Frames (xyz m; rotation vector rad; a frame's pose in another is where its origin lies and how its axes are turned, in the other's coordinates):
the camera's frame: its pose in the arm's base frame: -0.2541 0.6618 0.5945 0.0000 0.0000 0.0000
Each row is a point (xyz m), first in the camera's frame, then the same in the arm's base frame.
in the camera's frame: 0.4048 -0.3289 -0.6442
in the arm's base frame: 0.1507 0.3329 -0.0497
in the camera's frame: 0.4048 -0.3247 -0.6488
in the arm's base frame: 0.1507 0.3371 -0.0543
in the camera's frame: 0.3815 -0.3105 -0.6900
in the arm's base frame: 0.1274 0.3513 -0.0955
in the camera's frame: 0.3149 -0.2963 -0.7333
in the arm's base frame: 0.0608 0.3655 -0.1388
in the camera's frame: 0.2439 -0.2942 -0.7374
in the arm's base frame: -0.0102 0.3676 -0.1429
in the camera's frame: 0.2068 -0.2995 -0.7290
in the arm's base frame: -0.0473 0.3623 -0.1345
